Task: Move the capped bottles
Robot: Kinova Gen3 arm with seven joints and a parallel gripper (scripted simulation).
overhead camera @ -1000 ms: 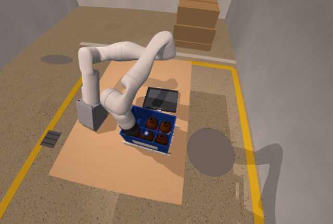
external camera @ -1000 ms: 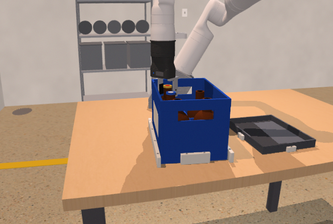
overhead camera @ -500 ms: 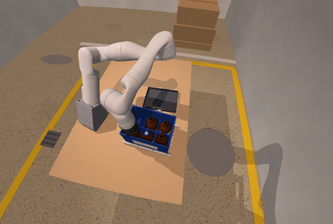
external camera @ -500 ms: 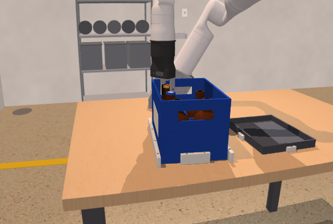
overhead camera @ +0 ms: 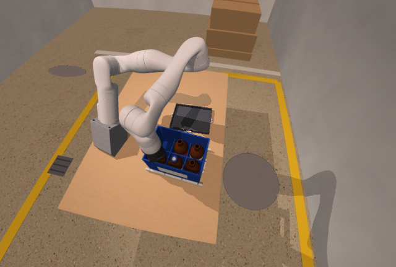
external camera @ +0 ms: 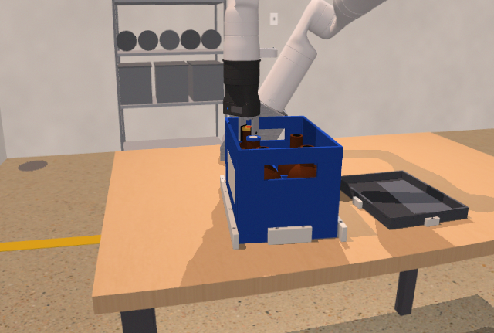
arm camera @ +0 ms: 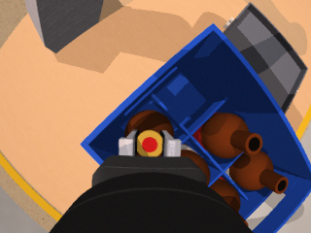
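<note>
Right now the blue crate is 90 mm ahead of my hand, 40 mm to the left of it and 60 mm below it. Also, from my hand: dark tray 70 mm ahead, 330 mm to the left, 140 mm below.
</note>
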